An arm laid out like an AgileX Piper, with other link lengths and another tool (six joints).
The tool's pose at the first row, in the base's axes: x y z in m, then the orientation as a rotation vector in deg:
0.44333, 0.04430, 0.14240, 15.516, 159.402, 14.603
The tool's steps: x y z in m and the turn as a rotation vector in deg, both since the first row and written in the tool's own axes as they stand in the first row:
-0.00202, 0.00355, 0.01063, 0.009, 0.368, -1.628
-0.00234, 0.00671, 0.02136, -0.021, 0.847, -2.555
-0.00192, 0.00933, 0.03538, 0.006, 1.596, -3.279
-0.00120, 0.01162, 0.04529, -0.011, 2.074, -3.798
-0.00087, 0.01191, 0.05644, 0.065, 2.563, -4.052
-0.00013, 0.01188, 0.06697, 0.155, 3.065, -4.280
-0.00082, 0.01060, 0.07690, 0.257, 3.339, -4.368
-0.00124, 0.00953, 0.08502, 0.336, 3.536, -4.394
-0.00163, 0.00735, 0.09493, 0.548, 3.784, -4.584
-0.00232, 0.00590, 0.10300, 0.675, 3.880, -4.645
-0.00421, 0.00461, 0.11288, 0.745, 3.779, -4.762
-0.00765, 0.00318, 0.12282, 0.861, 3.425, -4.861
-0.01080, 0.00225, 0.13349, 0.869, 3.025, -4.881
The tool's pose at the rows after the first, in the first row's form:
0.44940, 0.04882, 0.13389, 13.219, 159.861, 14.268
0.45386, 0.05334, 0.12468, 11.879, 160.367, 14.178
0.45869, 0.05797, 0.11207, 10.812, 161.135, 14.113
0.46178, 0.06176, 0.10312, 10.038, 161.616, 14.104
0.46534, 0.06370, 0.09273, 9.657, 162.119, 14.033
0.46825, 0.06534, 0.08272, 9.313, 162.636, 13.951
0.47210, 0.06538, 0.07345, 9.189, 162.928, 13.840
0.47510, 0.06542, 0.06582, 9.154, 163.138, 13.762
0.47852, 0.06465, 0.05628, 8.914, 163.428, 13.466
0.48170, 0.06426, 0.04870, 8.850, 163.548, 13.291
0.48663, 0.06402, 0.03985, 8.710, 163.464, 13.143
0.49300, 0.06332, 0.03139, 8.629, 163.140, 12.885
0.49943, 0.06327, 0.02226, 8.639, 162.747, 12.790

